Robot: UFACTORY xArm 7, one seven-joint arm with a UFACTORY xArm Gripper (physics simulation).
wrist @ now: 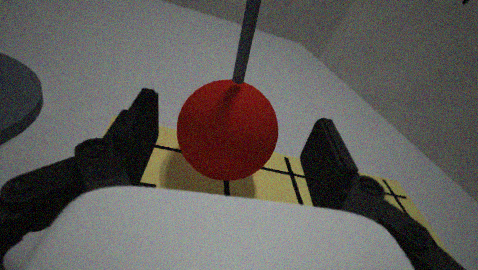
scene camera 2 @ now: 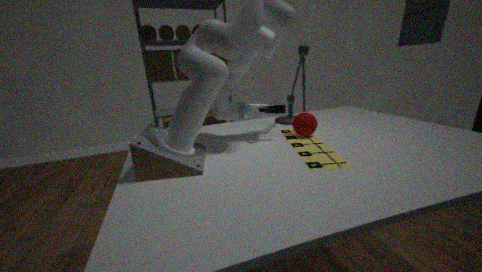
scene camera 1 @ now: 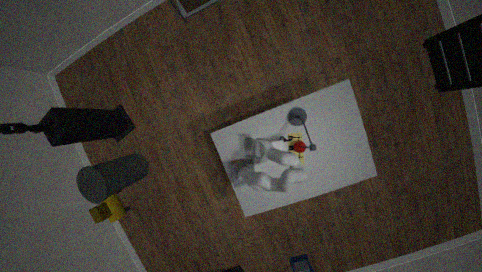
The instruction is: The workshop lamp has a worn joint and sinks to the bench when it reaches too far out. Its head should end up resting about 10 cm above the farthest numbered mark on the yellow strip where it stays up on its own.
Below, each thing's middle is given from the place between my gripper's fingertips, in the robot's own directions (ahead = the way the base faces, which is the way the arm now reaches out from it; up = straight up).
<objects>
Now: the yellow strip (wrist: 281, 179) 140 mm to the right of my hand and 120 mm below it.
</objects>
